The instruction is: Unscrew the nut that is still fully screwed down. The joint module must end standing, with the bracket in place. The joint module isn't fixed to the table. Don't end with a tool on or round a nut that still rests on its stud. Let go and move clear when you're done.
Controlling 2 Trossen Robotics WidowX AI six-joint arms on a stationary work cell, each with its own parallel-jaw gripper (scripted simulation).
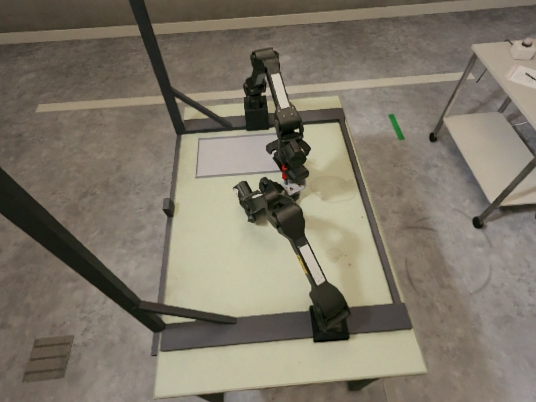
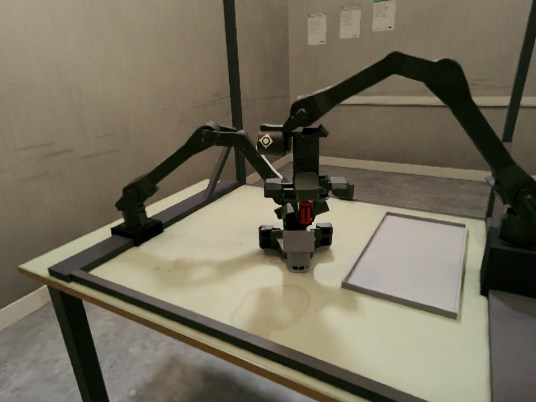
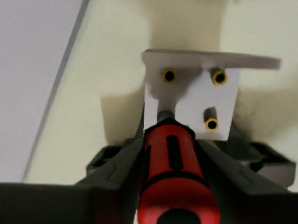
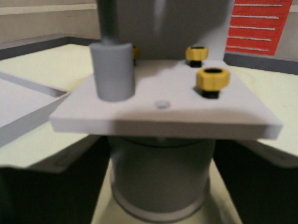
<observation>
In view: my left gripper point(image 2: 305, 221), my right gripper point(image 2: 298, 257), a pale bracket point(image 4: 163, 76) and a shallow grey tray point(image 2: 418, 260).
The pale bracket is seen too in image 3 point(image 3: 192, 98). The shallow grey tray is seen too in image 1 point(image 1: 233, 155) and in image 3 point(image 3: 43, 43). My left gripper is seen too in image 1 point(image 1: 286, 175) and in image 3 point(image 3: 169, 145).
</observation>
